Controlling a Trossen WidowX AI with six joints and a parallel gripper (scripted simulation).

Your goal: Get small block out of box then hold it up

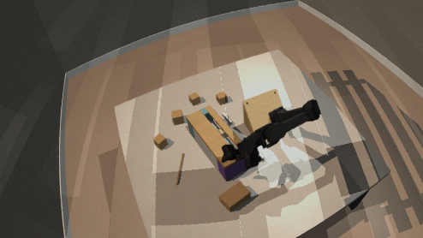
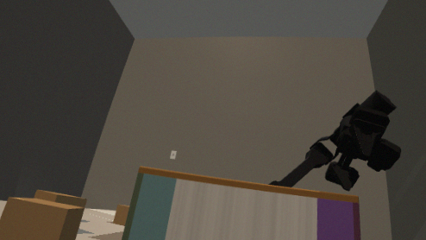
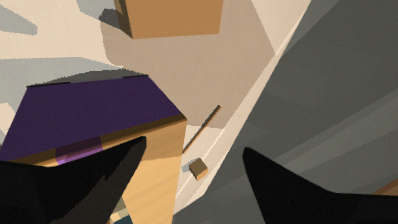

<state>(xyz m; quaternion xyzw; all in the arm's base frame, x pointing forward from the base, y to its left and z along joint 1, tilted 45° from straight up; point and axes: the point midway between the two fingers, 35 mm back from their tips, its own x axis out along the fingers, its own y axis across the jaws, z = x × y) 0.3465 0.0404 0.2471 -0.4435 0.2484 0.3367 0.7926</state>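
My gripper tip is 210 mm to the left of the long box, 110 mm above it and 70 mm past it. From my gripper tip the other things lie so: thin stick: 190 mm to the right, 190 mm ahead, 170 mm below; tan carton: 140 mm below, 110 mm to the left, 30 mm ahead.
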